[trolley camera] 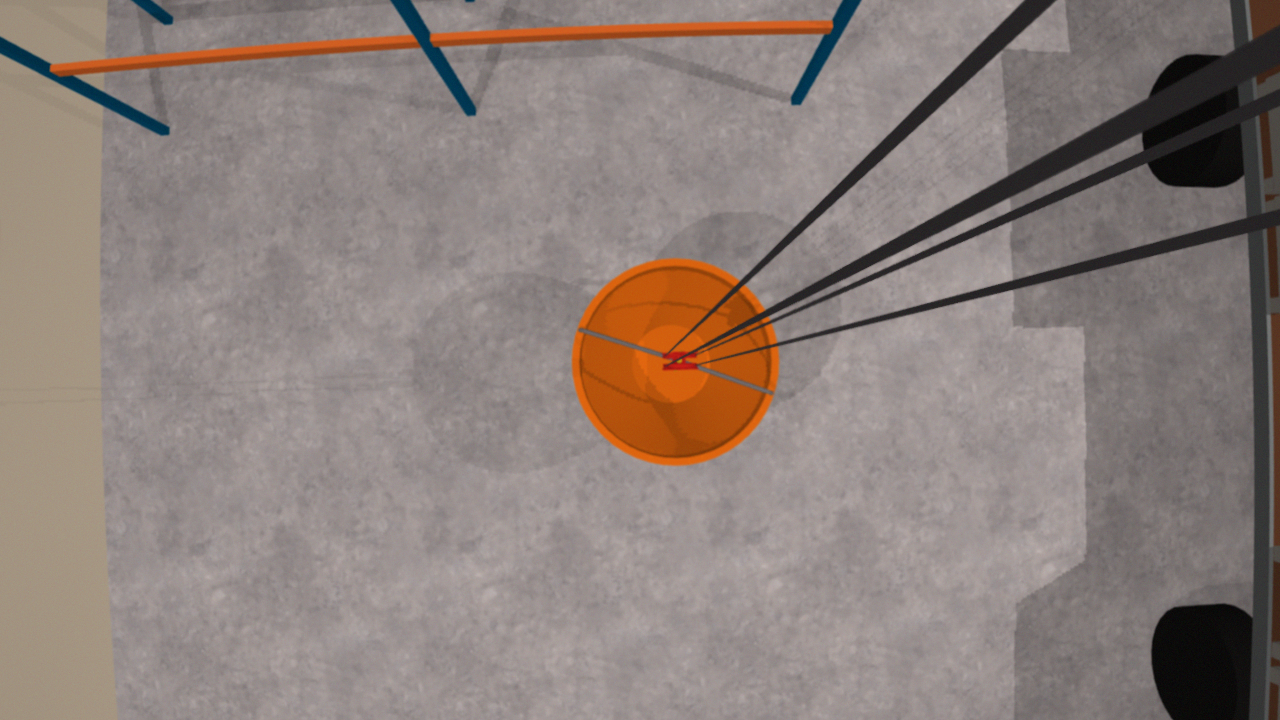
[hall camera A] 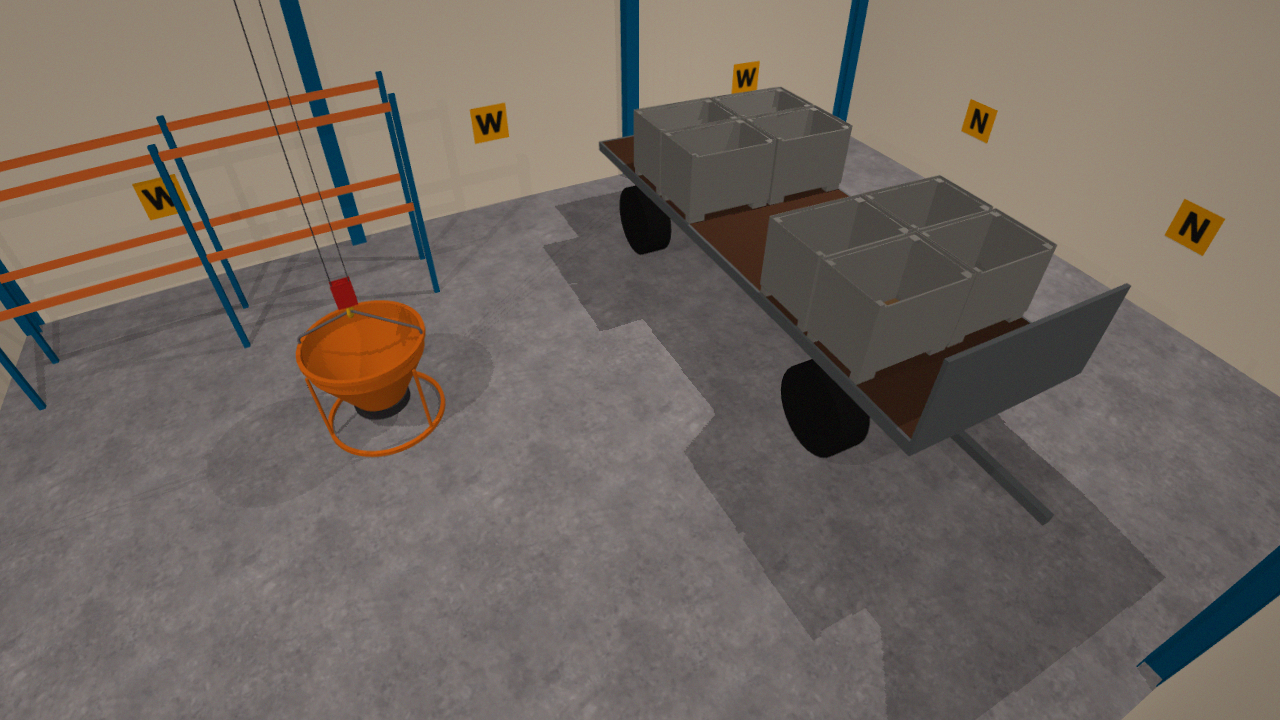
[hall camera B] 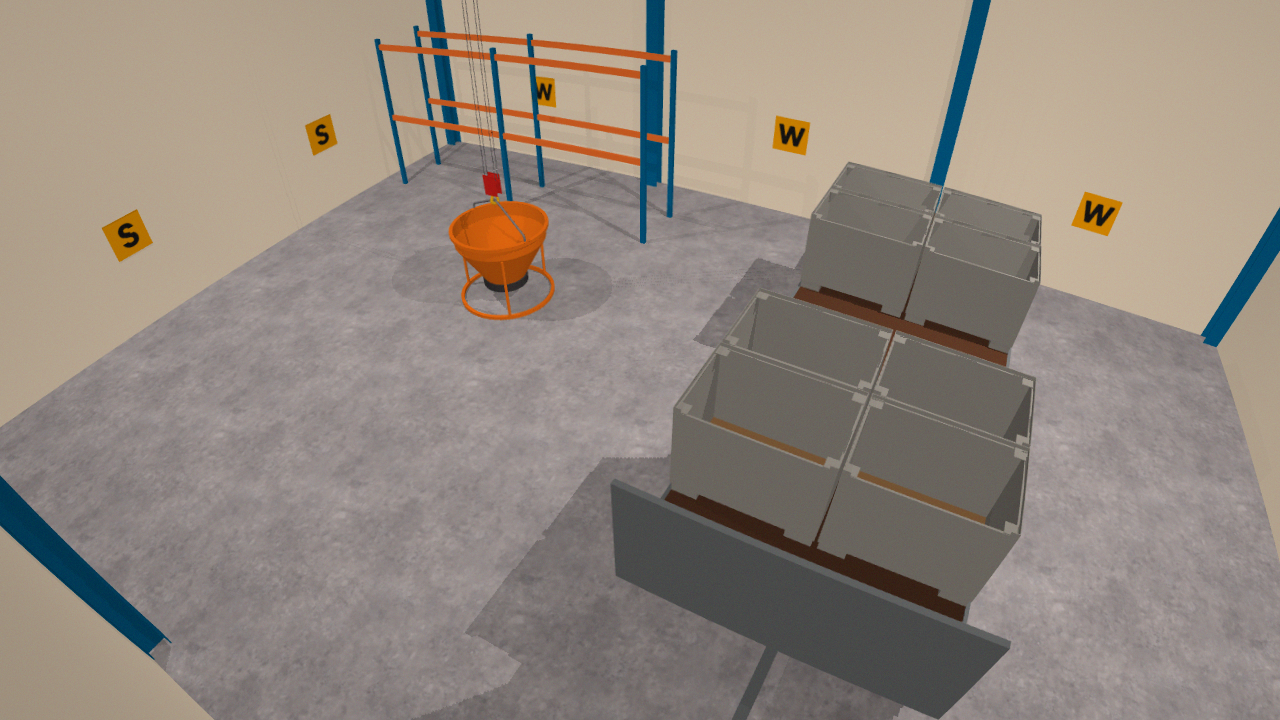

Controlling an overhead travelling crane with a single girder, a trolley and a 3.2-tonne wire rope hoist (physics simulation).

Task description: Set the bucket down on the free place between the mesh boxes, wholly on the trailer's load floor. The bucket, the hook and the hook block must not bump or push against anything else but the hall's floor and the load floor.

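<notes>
The orange bucket (hall camera A: 380,386) (hall camera B: 503,261) (trolley camera: 626,416) is upright, at or low over the hall floor; whether its foot ring touches is unclear. My hook (hall camera A: 349,312) (hall camera B: 493,200) is shut on the bucket's raised grey bail, under the red hook block (hall camera A: 342,292) (hall camera B: 491,184) (trolley camera: 680,360). In the trolley camera the block hides the hook. The trailer's brown load floor (hall camera A: 742,243) (hall camera B: 948,342) shows between two groups of grey mesh boxes, the headboard-end group (hall camera A: 845,322) (hall camera B: 751,470) and the far group (hall camera A: 729,174) (hall camera B: 859,255). The bucket is beside the trailer, well apart from it.
A blue and orange rack (hall camera A: 223,142) (hall camera B: 642,197) (trolley camera: 626,33) stands near the bucket, by the W wall. The grey headboard (hall camera A: 1020,367) (hall camera B: 787,591) rises at one trailer end, with a drawbar (hall camera A: 1002,474) beyond it. Black wheels (hall camera A: 823,407) (trolley camera: 1194,120) show below the trailer's side edge (trolley camera: 1261,402).
</notes>
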